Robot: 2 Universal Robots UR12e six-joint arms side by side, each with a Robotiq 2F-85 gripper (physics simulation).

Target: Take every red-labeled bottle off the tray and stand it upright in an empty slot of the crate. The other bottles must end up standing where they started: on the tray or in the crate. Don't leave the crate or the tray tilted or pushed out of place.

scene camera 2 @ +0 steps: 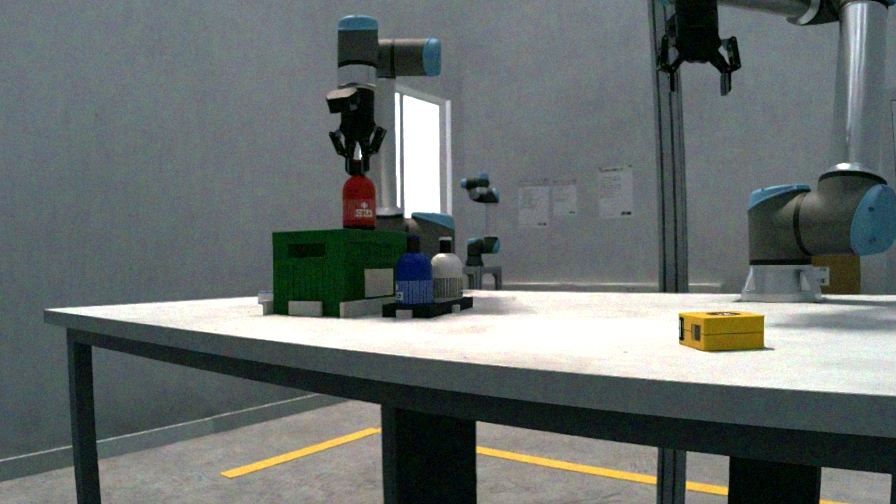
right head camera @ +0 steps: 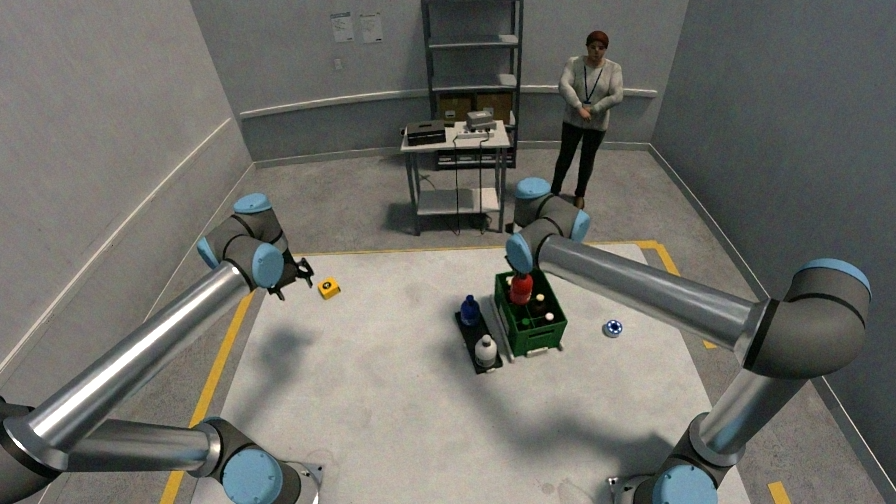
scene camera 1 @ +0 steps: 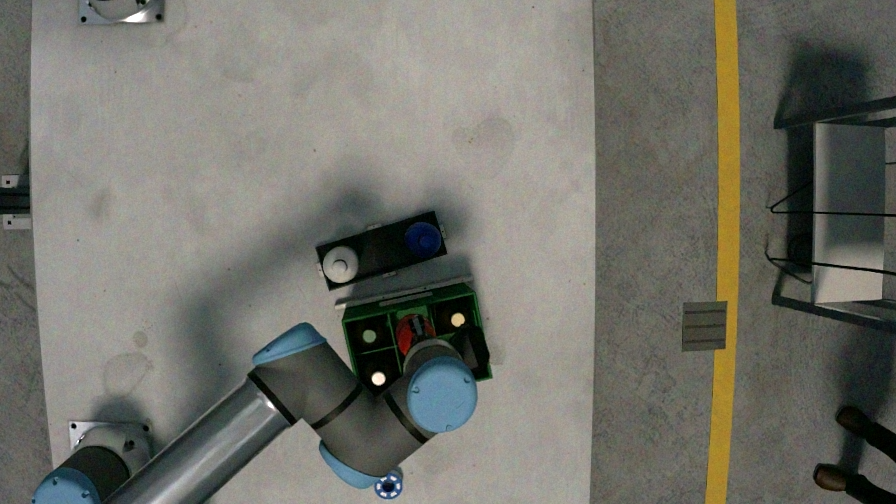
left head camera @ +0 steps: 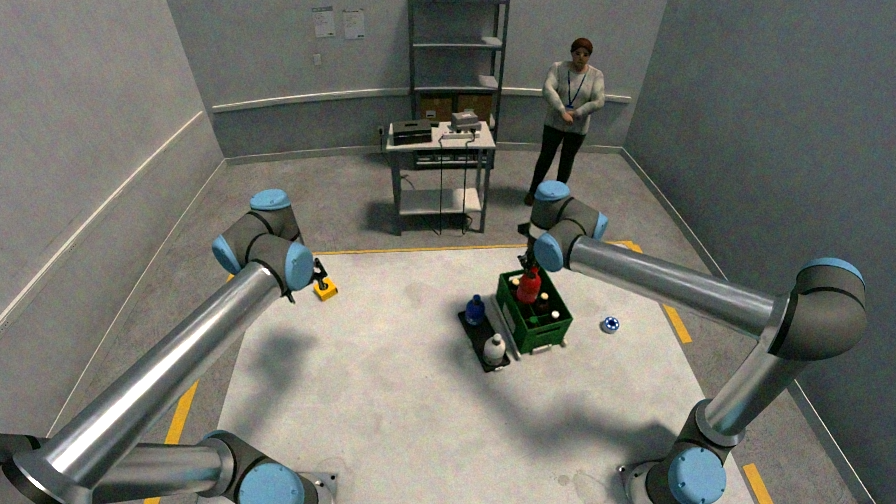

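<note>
A red-labeled bottle (left head camera: 529,286) (right head camera: 520,290) (scene camera 1: 407,334) (scene camera 2: 359,202) hangs upright above the green crate (left head camera: 540,340) (right head camera: 536,341) (scene camera 2: 335,272). My right gripper (scene camera 2: 357,168) is shut on its neck; in scene camera 1 it shows over the middle slots. The crate (scene camera 1: 349,351) stands upright and holds several bottles with pale caps. A blue bottle (left head camera: 474,311) (right head camera: 469,312) (scene camera 1: 422,238) (scene camera 2: 413,275) and a white bottle (left head camera: 494,351) (right head camera: 485,352) (scene camera 1: 340,264) (scene camera 2: 446,274) stand at opposite ends of the black tray (left head camera: 479,337) (right head camera: 474,341) (scene camera 1: 382,250). My left gripper (scene camera 2: 699,84) (right head camera: 294,287) is open and empty, away from the crate.
A yellow box (left head camera: 325,288) (right head camera: 328,288) (scene camera 2: 721,330) lies on the table near the left gripper. A blue and white round object (left head camera: 610,324) (right head camera: 612,327) (scene camera 1: 388,485) lies beyond the crate. Pale strips border the crate and tray. A person (left head camera: 573,94) (right head camera: 590,94) stands behind the table.
</note>
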